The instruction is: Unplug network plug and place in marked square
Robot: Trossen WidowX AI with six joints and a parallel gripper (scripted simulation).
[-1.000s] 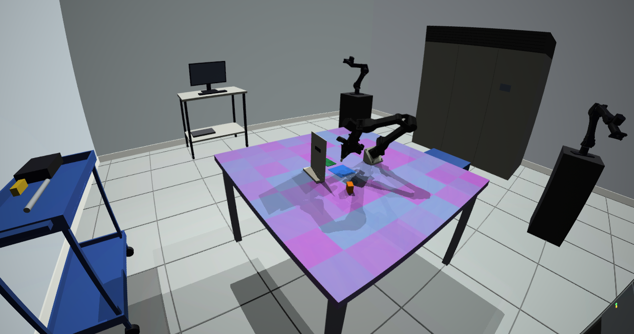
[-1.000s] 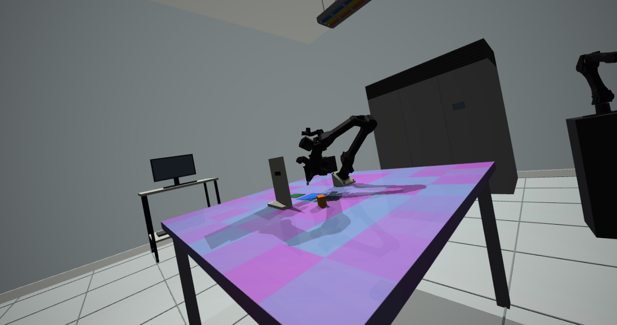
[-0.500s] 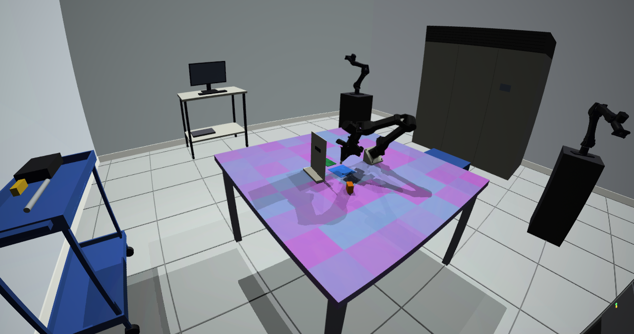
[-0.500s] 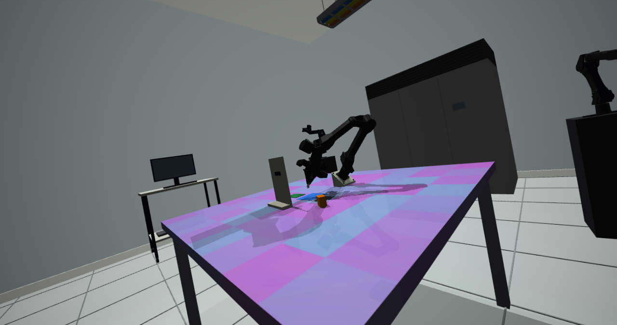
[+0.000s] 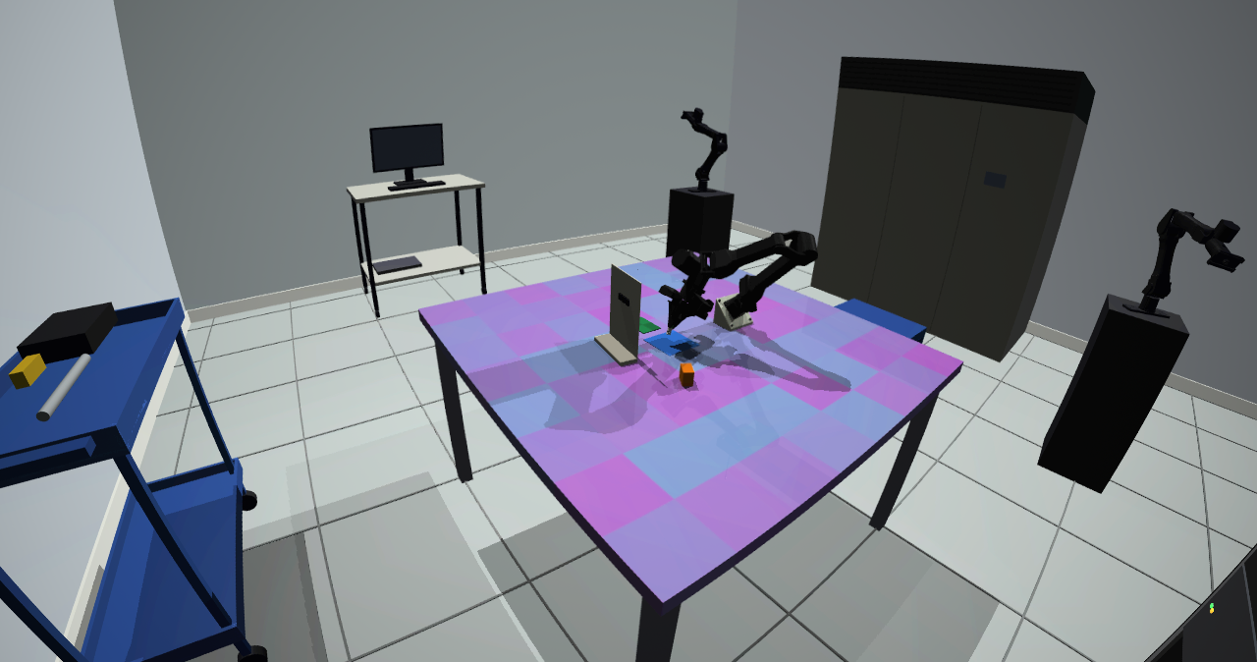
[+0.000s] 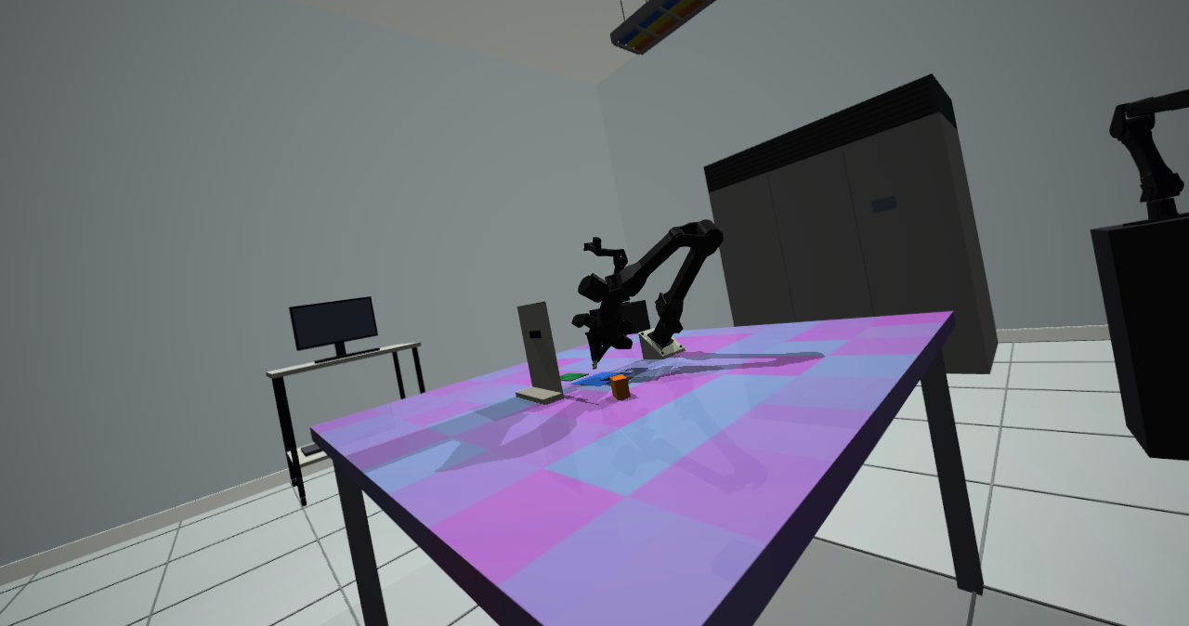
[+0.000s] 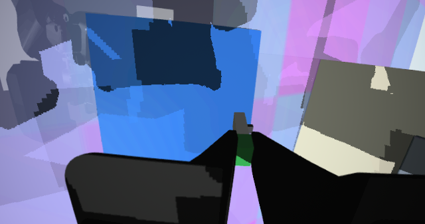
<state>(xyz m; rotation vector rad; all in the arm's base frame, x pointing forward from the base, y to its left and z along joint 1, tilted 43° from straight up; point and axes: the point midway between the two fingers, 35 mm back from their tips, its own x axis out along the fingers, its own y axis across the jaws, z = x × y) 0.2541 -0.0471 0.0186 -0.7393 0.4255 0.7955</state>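
My gripper tip is now 5 cm above the blue square and 1 cm past it. Also, from my gripper tip: green plug: right at my gripper tip; thin white tab: 1 cm ahead; green patch: 14 cm to the right, 5 cm below, 2 cm behind.
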